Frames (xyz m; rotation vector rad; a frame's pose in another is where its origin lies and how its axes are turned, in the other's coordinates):
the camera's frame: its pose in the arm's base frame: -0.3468 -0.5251 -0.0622 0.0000 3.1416 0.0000
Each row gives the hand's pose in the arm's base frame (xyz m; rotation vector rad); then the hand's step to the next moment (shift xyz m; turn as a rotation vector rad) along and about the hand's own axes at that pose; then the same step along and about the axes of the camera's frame.
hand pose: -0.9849 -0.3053 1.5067 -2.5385 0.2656 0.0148
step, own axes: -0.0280 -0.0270 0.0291 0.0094 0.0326 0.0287
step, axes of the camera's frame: 0.0209 0.0432 0.0074 -0.0043 -0.0123 0.0425
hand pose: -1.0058 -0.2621 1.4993 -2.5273 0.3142 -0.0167
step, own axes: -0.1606 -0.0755 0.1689 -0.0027 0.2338 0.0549
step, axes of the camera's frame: 0.1258 0.1906 0.0886 0.0496 -0.1561 0.1757
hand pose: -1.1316 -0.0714 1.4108 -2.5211 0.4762 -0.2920
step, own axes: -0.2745 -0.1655 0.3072 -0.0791 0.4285 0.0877
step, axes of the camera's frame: 0.1129 0.3850 0.1901 0.1626 -0.2632 0.3192
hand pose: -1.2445 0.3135 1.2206 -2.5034 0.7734 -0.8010
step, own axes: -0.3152 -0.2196 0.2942 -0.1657 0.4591 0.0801
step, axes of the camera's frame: -0.0518 0.4192 0.2361 0.2381 -0.2354 0.3641
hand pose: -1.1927 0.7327 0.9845 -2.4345 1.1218 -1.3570
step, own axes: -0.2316 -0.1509 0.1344 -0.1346 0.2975 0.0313
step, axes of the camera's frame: -0.1131 0.2312 0.1681 0.1790 -0.1298 0.2423
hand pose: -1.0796 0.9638 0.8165 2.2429 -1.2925 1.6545
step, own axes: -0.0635 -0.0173 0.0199 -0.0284 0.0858 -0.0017
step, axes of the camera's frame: -0.0220 0.0377 0.0531 0.0590 -0.0380 0.0569
